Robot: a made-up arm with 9 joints. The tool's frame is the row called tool. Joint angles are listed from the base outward.
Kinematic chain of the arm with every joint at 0, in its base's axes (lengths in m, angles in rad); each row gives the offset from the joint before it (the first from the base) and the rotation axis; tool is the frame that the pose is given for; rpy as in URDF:
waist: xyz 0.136 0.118 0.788 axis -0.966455 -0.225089 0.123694
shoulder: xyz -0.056 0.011 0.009 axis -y
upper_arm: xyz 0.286 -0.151 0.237 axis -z
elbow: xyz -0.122 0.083 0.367 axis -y
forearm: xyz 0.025 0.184 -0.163 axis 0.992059 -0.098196 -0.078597
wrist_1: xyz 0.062 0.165 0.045 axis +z
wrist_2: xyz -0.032 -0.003 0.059 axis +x
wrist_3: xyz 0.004 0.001 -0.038 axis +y
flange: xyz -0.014 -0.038 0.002 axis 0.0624 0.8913 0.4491
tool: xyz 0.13 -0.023 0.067 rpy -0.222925 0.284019 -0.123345
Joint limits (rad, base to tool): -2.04..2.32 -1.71..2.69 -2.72..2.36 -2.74..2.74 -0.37..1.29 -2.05..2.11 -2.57..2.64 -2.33..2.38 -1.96..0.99
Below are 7 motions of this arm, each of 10 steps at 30 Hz.
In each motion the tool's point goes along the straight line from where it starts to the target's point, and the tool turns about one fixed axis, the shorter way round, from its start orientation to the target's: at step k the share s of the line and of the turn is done. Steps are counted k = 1, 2, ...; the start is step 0. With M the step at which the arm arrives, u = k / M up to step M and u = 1 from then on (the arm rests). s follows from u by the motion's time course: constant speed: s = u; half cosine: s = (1 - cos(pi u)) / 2; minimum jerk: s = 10 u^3 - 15 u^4 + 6 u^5.
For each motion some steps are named. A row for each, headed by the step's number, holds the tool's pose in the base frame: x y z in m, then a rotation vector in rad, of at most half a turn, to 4 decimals.
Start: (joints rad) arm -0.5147 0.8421 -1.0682 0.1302 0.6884 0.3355 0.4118 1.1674 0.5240
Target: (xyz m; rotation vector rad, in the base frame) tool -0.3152 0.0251 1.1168 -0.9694 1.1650 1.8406
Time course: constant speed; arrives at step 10
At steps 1, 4, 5, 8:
1: -0.3621 0.0607 1.1415 -0.8770 0.6695 1.8633
4: -0.3465 0.0488 1.1332 -0.9105 0.8332 1.8632
5: -0.3413 0.0449 1.1305 -0.9211 0.8881 1.8616
8: -0.3256 0.0330 1.1223 -0.9510 1.0538 1.8516

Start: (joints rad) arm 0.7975 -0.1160 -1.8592 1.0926 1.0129 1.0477 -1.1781 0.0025 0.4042
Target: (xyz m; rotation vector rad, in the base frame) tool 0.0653 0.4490 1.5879 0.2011 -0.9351 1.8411
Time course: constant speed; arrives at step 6
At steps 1, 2, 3, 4, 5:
1: 0.0874 0.4235 1.6074 0.2951 -0.9232 1.8664
2: 0.0830 0.4286 1.6035 0.2763 -0.9257 1.8615
3: 0.0785 0.4337 1.5996 0.2574 -0.9281 1.8566
4: 0.0741 0.4388 1.5957 0.2386 -0.9305 1.8515
5: 0.0697 0.4439 1.5918 0.2199 -0.9328 1.8463

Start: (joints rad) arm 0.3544 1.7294 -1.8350 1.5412 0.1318 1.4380 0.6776 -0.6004 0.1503
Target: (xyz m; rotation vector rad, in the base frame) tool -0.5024 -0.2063 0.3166 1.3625 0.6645 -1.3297
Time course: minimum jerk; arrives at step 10
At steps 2, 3, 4, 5, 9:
2: -0.6361 -0.3377 0.6190 1.0079 0.1881 -1.7122
3: -0.6211 -0.3231 0.5852 1.0514 0.2425 -1.6749
4: -0.5992 -0.3015 0.5357 1.1134 0.3218 -1.6176
5: -0.5733 -0.2761 0.4771 1.1841 0.4149 -1.5461
9: -0.5036 -0.2075 0.3193 1.3596 0.6603 -1.3337

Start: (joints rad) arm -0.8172 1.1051 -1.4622 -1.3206 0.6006 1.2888 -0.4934 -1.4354 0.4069
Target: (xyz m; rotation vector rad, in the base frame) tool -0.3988 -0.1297 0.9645 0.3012 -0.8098 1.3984
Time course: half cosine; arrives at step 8
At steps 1, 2, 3, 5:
1: -0.3949 -0.1629 1.0004 0.3467 -1.0246 1.6095
2: -0.3953 -0.1591 0.9963 0.3416 -1.0002 1.5859
3: -0.3960 -0.1535 0.9903 0.3340 -0.9637 1.5506
5: -0.3975 -0.1403 0.9760 0.3159 -0.8782 1.4666

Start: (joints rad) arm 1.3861 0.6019 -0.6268 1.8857 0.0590 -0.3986 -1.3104 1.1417 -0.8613
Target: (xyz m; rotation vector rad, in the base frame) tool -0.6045 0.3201 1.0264 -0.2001 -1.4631 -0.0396
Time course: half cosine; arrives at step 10
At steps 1, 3, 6, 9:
1: -0.5801 0.4923 0.8102 -0.2672 -1.7553 -0.0970
3: -0.5846 0.4602 0.8504 -0.2546 -1.7009 -0.0860
6: -0.5959 0.3811 0.9498 -0.2237 -1.5667 -0.0595
9: -0.6039 0.3244 1.0210 -0.2018 -1.4704 -0.0410

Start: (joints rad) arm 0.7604 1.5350 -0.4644 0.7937 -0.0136 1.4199 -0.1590 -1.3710 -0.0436
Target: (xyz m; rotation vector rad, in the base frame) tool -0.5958 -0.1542 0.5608 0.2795 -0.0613 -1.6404
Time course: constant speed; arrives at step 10
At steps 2, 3, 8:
2: -0.6359 0.1187 0.6529 0.4864 0.8125 -1.9121
3: -0.6309 0.0846 0.6414 0.4616 0.6984 -1.8892
8: -0.6058 -0.0860 0.5838 0.3328 0.1486 -1.7262

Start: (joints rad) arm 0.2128 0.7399 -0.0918 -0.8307 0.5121 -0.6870 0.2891 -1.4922 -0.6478
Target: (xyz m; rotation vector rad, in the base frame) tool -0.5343 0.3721 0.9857 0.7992 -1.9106 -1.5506
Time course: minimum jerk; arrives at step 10
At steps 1, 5, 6, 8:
1: -0.3526 0.4474 1.2665 -0.0196 -1.6143 -1.4105
5: -0.4427 0.4101 1.1273 0.3716 -1.7785 -1.4971
6: -0.4761 0.3962 1.0756 0.5243 -1.8311 -1.5210
8: -0.5237 0.3765 1.0021 0.7482 -1.8973 -1.5464

